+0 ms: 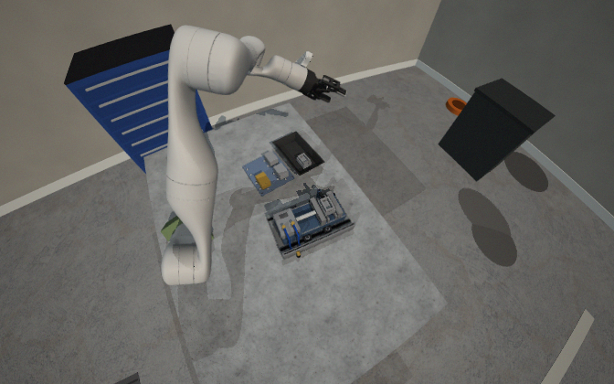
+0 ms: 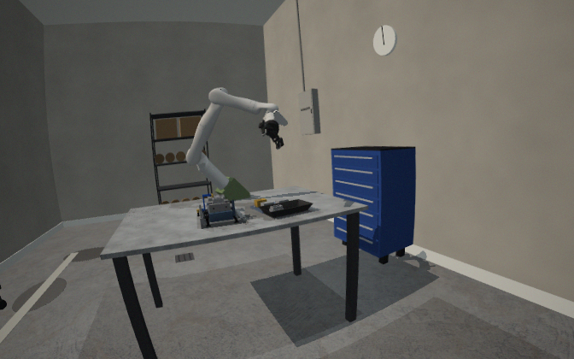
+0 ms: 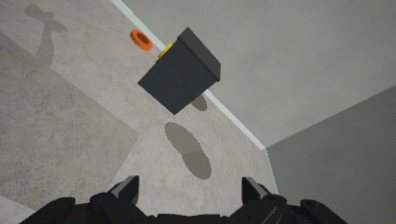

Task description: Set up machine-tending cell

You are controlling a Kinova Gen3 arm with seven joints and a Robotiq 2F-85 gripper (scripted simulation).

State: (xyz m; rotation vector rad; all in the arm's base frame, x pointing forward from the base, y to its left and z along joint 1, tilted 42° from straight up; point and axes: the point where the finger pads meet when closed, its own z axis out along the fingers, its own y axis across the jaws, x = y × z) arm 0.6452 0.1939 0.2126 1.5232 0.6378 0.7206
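My gripper is now 34 cm above the brass blank, 30 cm past it and 8 cm to the right of it. From my hand the other things lie so: white rod 29 cm below, 27 cm behind, 19 cm to the right; then vise 33 cm below, 26 cm behind, 19 cm to the right.
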